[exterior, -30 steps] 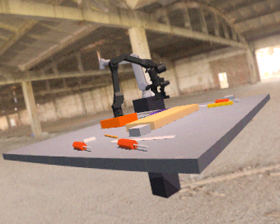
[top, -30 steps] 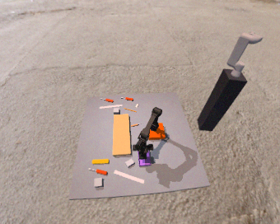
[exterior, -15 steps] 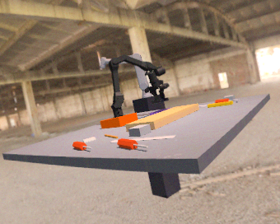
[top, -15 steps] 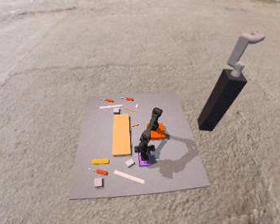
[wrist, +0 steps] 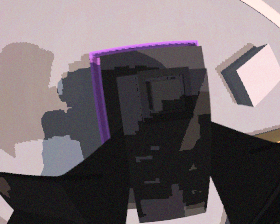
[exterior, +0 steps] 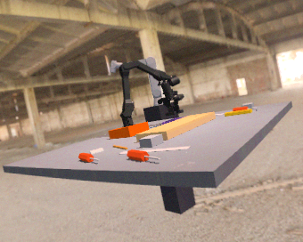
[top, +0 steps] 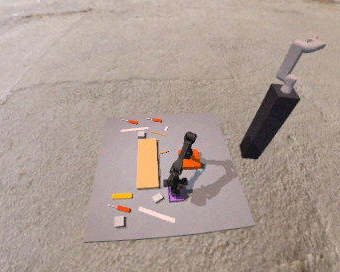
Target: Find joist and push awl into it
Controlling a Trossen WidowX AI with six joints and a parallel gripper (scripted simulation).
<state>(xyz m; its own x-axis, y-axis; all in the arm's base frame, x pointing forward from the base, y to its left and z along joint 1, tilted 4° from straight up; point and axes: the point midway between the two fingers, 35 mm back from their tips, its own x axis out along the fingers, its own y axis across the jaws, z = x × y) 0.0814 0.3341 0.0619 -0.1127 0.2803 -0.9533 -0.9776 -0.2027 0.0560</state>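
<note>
My gripper tip is 7 cm above the purple tray and 1 cm to the left of it. Also, from my gripper tip: stud finder (2 cm above, 1 cm to the left); then awl (41 cm to the right, 12 cm ahead, 8 cm below); then yellow bar (43 cm ahead, 9 cm to the left, 7 cm below).
</note>
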